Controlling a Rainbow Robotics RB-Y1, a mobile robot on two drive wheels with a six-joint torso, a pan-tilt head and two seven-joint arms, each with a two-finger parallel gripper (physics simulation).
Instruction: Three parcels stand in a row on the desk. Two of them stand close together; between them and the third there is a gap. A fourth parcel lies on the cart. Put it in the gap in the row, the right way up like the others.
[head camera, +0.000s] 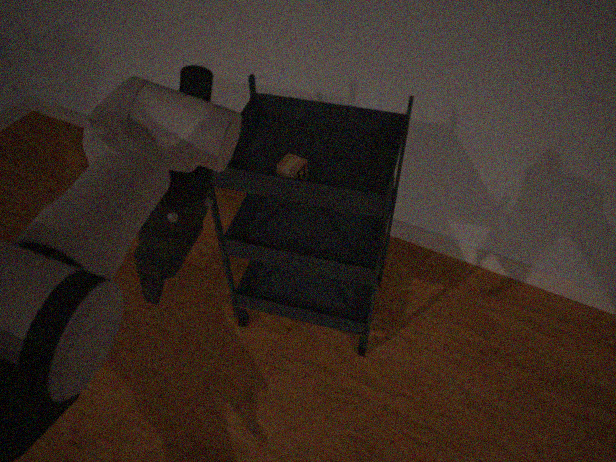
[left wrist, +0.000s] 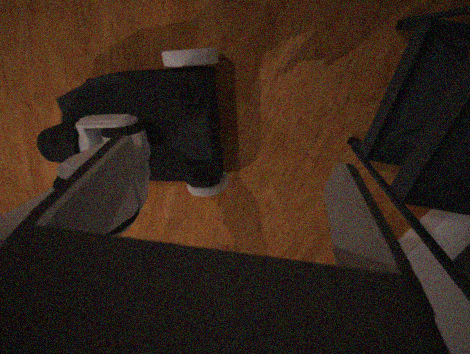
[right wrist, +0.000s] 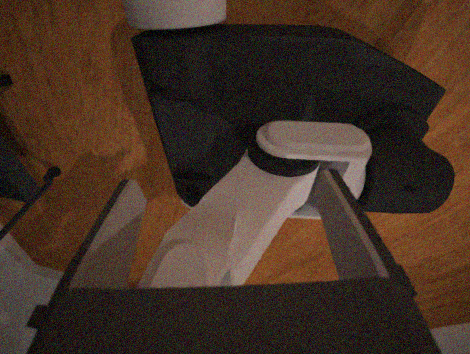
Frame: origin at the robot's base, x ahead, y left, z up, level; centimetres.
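Seen in the pictures: left gripper, fingertip midpoint: (head camera: 169, 271) (left wrist: 232, 163); right gripper, fingertip midpoint: (right wrist: 228, 186).
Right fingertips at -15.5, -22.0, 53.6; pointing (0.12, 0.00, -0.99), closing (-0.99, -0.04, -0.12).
A point is followed by its place in that frame, as x, y, z.
The fourth parcel (head camera: 292, 166) @(73.9, 12.2, 71.7), a small tan box with dark marks on one side, lies on the top tray of the dark cart (head camera: 325, 187) @(66.4, 3.8, 72.3) (left wrist: 395, 92) @(68.2, 13.4, 19.0) (right wrist: 15, 172) @(69.1, 18.1, 16.9), near the tray's front rim, left of its middle. Its printed details are too dim to read. My left gripper (head camera: 156, 290) (left wrist: 232, 163) @(26.6, 24.1, 90.6) is open and empty; in the head view it points down left of the cart, apart from the parcel. My right gripper (right wrist: 228, 186) @(-15.5, -22.0, 53.6) is open and empty, above the floor beside my base. The desk and the row of three parcels do not show in any view.
My white left arm (head camera: 115, 185) @(13.8, 18.1, 119.0) fills the left of the head view and overlaps the cart's left side. The cart has upright corner posts and lower trays. A pale wall (head camera: 500, 75) @(111.8, -42.5, 77.0) stands behind it. My dark wheeled base (left wrist: 180, 115) @(-4.2, 7.7, 19.1) (right wrist: 225, 75) @(-10.3, -15.5, 16.9) shows below the wrists on the wooden floor (head camera: 425, 390) @(53.3, -30.1, 0.0).
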